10 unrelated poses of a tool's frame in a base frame.
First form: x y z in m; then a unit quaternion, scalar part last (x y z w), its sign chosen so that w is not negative.
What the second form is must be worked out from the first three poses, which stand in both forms.
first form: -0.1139 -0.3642 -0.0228 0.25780 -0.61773 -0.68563 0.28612
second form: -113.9 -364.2 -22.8 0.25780 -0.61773 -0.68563 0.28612
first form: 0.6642 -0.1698 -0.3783 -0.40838 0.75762 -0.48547 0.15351
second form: 664.2 -169.8 -378.3 -0.40838 0.75762 -0.48547 0.15351
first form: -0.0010 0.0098 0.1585 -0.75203 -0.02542 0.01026 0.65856
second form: -1.0 9.8 158.5 -0.75203 -0.02542 0.01026 0.65856
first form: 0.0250 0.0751 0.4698 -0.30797 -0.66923 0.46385 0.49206
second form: 25.0 75.1 469.8 -0.30797 -0.66923 0.46385 0.49206
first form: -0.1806 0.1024 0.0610 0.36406 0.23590 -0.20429 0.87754
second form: -180.6 102.4 61.0 0.36406 0.23590 -0.20429 0.87754
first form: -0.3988 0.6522 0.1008 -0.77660 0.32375 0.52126 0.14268
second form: -398.8 652.2 100.8 -0.77660 0.32375 0.52126 0.14268
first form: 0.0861 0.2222 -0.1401 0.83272 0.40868 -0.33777 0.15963
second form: 86.1 222.2 -140.1 0.83272 0.40868 -0.33777 0.15963
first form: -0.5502 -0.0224 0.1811 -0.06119 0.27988 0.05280 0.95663
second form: -550.2 -22.4 181.1 -0.06119 0.27988 0.05280 0.95663
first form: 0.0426 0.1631 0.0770 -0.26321 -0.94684 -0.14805 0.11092
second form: 42.6 163.1 77.0 -0.26321 -0.94684 -0.14805 0.11092
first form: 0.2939 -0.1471 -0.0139 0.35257 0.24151 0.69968 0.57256
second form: 293.9 -147.1 -13.9 0.35257 0.24151 0.69968 0.57256
